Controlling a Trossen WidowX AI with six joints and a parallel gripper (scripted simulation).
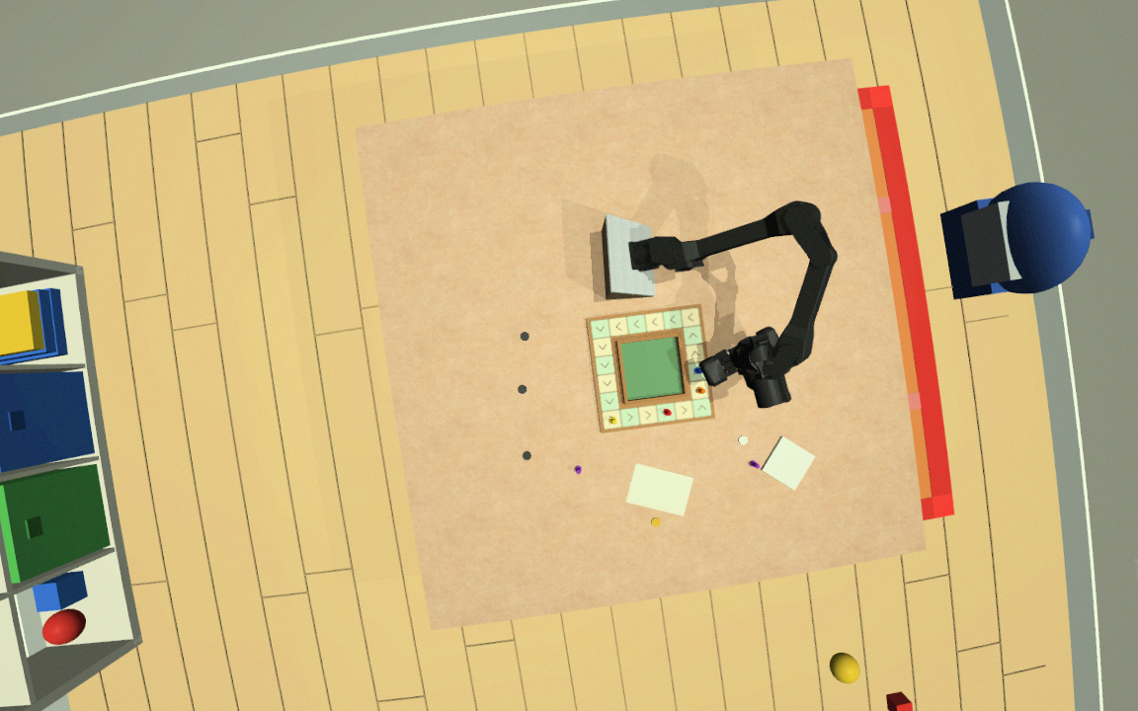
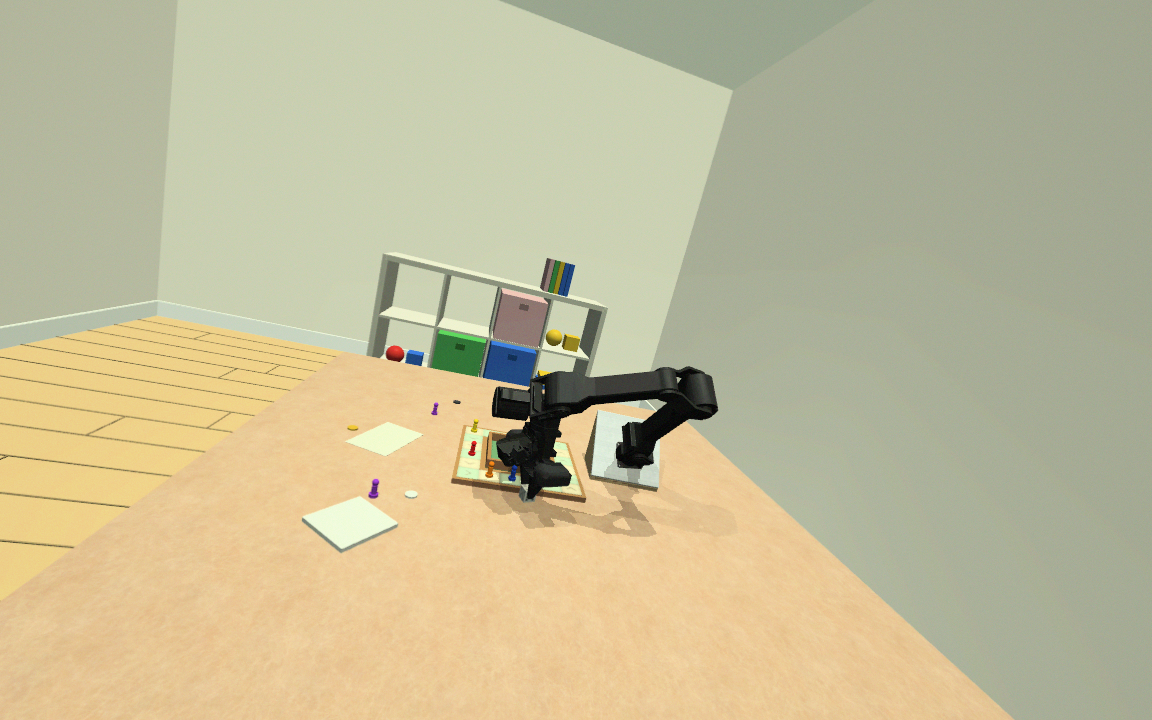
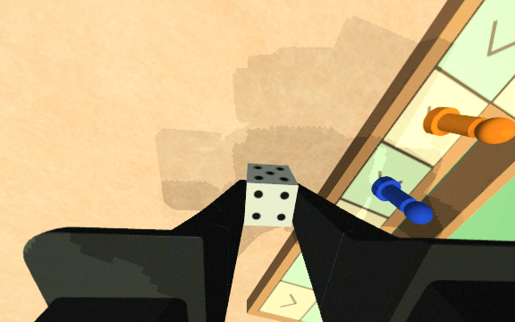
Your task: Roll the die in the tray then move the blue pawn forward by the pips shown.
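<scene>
Now: the blue pawn 80 mm to the right of my gripper tip and 20 mm ahead of it. Round my gripper tip: white die (right at my gripper tip); green tray (190 mm to the right, 20 mm below); orange pawn (80 mm to the right, 70 mm ahead).
</scene>
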